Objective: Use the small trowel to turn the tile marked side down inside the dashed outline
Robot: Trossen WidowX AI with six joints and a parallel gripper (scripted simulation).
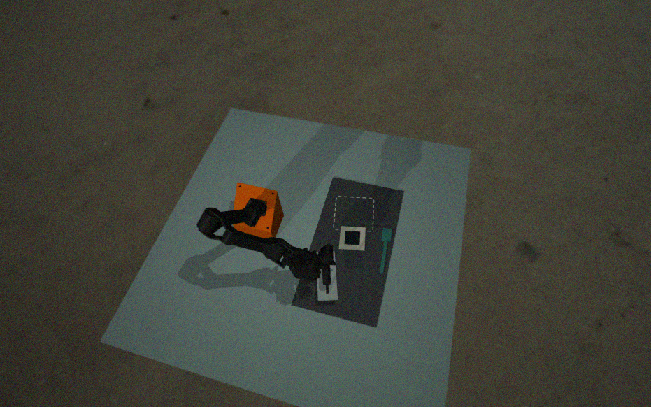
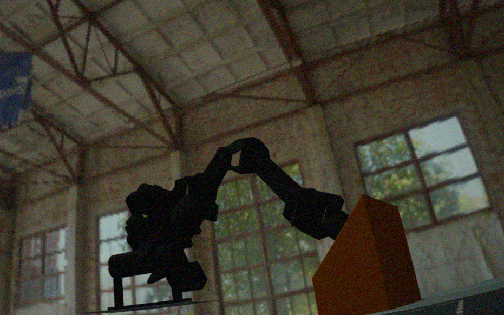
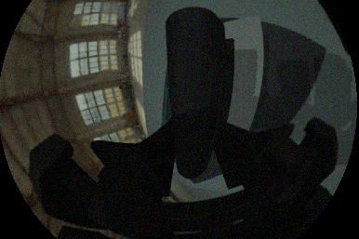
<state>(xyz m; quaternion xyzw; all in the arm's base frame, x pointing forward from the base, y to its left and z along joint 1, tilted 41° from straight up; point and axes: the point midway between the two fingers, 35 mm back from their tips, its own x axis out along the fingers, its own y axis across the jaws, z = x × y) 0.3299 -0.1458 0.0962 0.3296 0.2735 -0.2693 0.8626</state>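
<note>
Now: the dark mat 16 cm to the left of my gripper tip, 12 cm below it and 4 cm ahead of it. From my gripper tip the other things lie so: tile (18 cm to the left, 10 cm below, 4 cm ahead); then teal spatula-like tool (18 cm to the left, 18 cm ahead, 10 cm below); then small trowel (3 cm behind, 1 cm below).
</note>
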